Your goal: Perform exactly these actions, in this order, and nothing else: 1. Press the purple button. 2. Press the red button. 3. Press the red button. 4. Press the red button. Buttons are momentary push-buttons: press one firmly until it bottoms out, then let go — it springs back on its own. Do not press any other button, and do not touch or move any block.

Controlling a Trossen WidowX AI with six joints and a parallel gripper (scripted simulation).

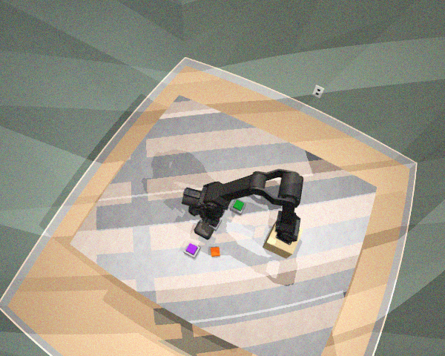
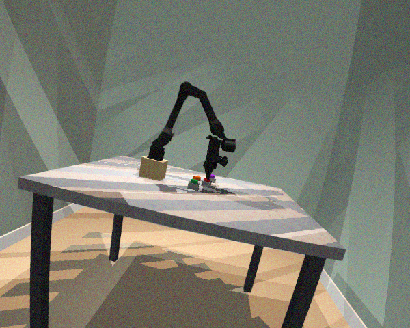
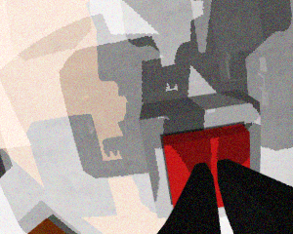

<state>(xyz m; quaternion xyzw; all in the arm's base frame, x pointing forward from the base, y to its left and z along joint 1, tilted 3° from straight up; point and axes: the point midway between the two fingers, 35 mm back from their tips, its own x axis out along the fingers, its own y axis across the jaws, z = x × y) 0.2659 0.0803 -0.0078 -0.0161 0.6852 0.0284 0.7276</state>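
Right now my gripper tip is 10 mm above the red button. The rest, counted from my gripper tip: small orange block (100 mm to the left, 70 mm behind, 20 mm below); green button (110 mm to the right, 50 mm behind); purple button (140 mm to the left, 10 mm ahead).
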